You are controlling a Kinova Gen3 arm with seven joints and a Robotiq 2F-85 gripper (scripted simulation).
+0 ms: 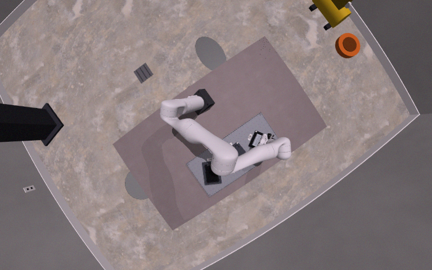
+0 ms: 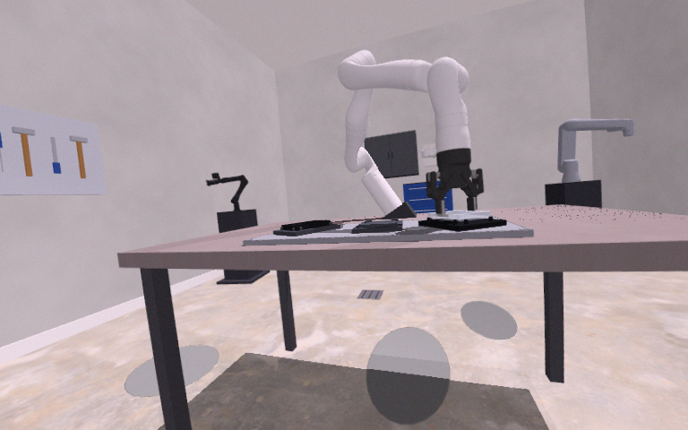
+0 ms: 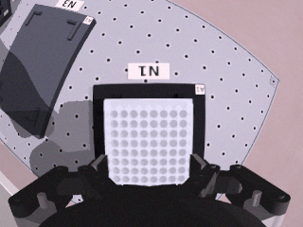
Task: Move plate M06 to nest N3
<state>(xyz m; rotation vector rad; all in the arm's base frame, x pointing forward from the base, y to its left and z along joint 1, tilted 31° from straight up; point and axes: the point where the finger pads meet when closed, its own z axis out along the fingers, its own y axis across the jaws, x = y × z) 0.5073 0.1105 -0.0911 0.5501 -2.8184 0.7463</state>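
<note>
My hand is 3 cm above the black nest N1. The rest, counted from my hand: landing nest N3 (5 cm behind, 19 cm to the right, 3 cm below); then N3 label (14 cm behind, 18 cm to the right, 3 cm below); then white well plate M06 (1 cm below).
</note>
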